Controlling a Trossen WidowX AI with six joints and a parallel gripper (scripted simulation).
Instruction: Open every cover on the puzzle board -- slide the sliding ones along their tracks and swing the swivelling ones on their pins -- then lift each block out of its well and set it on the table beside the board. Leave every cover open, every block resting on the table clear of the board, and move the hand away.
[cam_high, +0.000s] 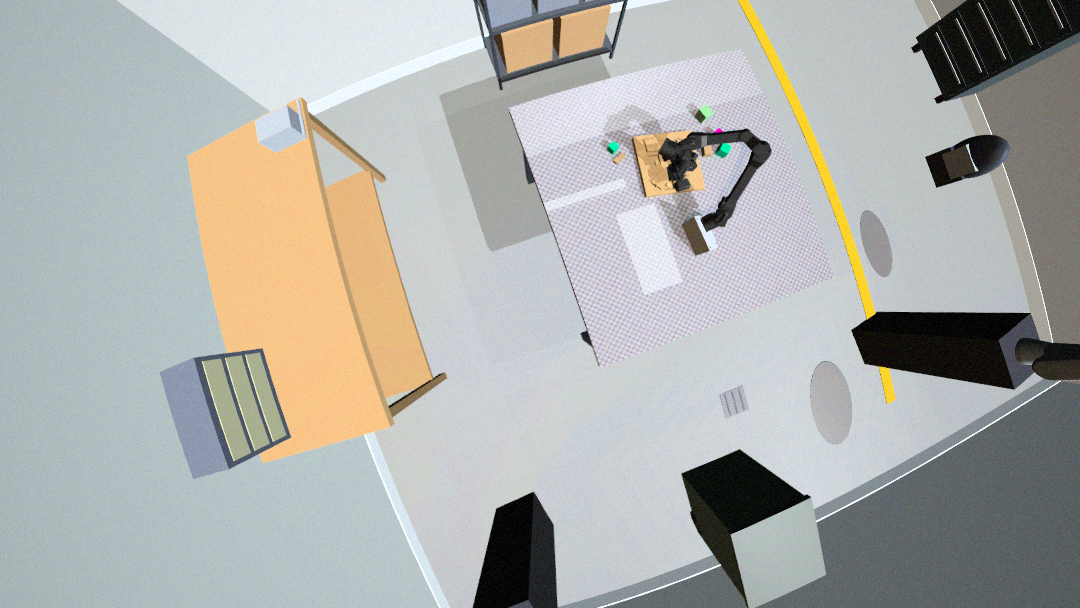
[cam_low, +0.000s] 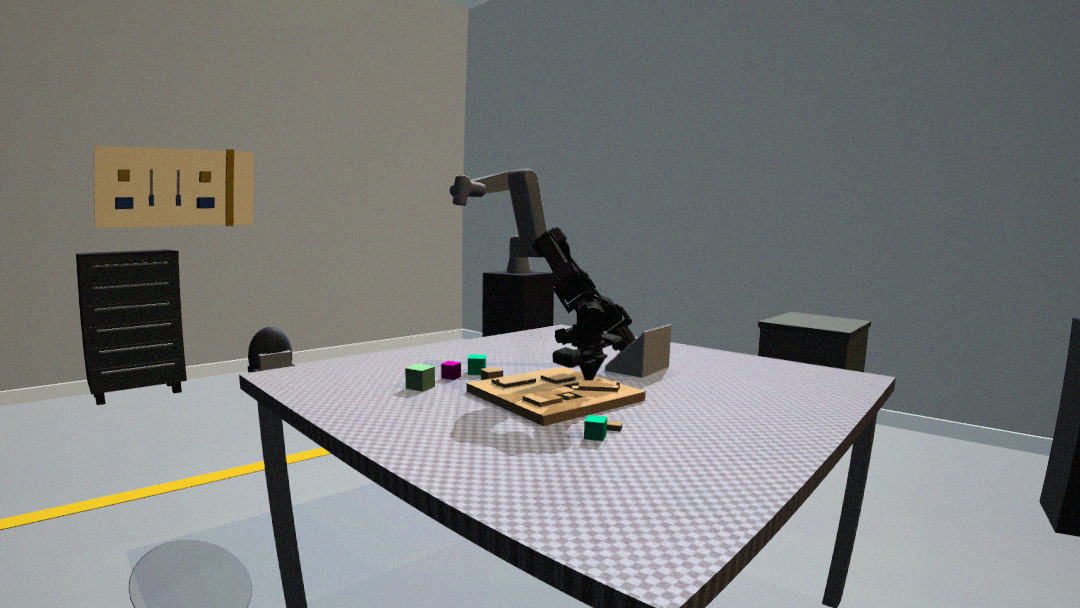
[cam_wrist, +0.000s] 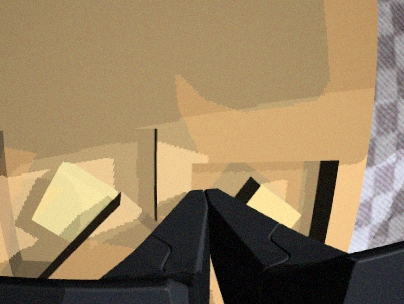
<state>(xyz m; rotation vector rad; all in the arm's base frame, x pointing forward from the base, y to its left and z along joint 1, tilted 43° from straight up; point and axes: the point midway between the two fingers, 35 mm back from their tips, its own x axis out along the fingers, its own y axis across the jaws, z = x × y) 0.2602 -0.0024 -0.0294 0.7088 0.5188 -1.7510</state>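
Now: gripper tip 9 cm short of the puzzle board and 5 cm to the left of it. Round my gripper tip: magenta block (35 cm to the right, 10 cm ahead); light green block (34 cm to the right, 22 cm ahead).
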